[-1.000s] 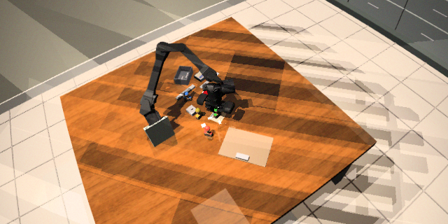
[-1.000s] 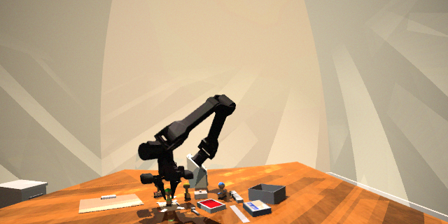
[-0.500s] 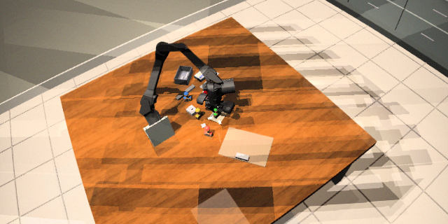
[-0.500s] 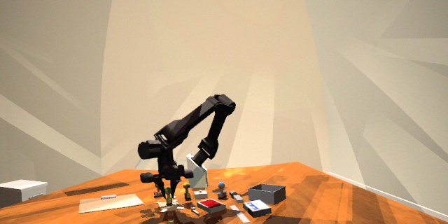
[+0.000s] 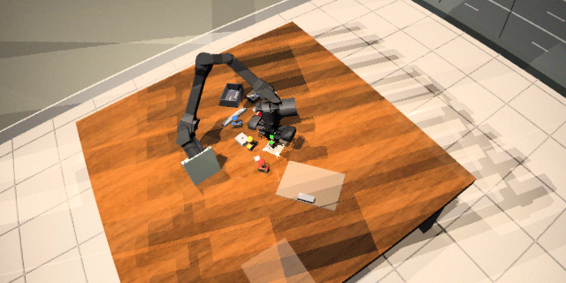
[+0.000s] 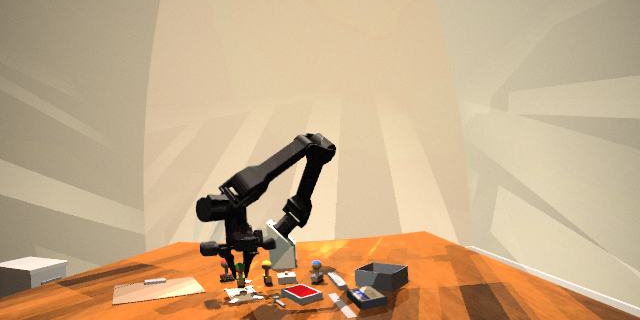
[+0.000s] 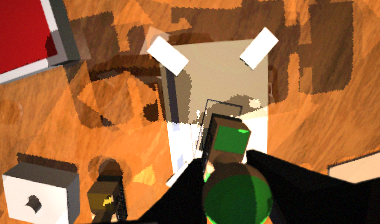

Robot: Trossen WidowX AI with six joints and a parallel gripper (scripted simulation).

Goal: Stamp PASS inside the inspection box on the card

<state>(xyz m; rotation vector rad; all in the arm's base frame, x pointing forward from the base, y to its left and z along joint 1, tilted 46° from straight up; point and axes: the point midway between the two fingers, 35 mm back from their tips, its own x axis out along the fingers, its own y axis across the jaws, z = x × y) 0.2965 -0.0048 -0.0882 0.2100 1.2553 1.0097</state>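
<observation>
Right now my gripper tip is 1 cm short of the white card and 4 cm above it. Also, from my gripper tip: red-knobbed stamp (10 cm behind, 7 cm to the right, 2 cm below); yellow-knobbed stamp (8 cm behind, 5 cm to the left, 2 cm below); green-knobbed stamp (right at my gripper tip).
</observation>
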